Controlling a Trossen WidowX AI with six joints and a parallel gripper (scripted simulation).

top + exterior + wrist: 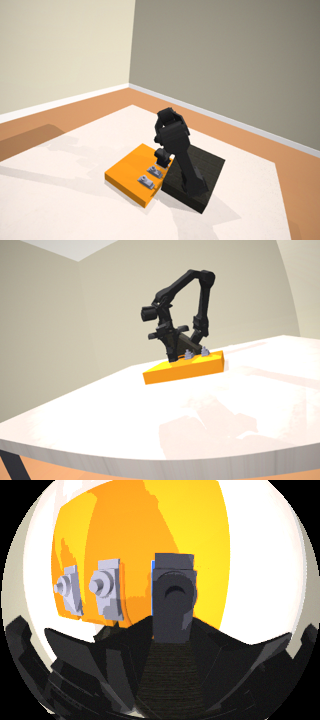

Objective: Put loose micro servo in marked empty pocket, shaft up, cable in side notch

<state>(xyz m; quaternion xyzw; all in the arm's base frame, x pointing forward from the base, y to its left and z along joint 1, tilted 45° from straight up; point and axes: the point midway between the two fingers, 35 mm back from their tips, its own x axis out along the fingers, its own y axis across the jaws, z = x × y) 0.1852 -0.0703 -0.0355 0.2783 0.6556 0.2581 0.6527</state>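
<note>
The orange deck is 12 cm ahead of my gripper tip, 7 cm to the left of it and 7 cm below it.
</note>
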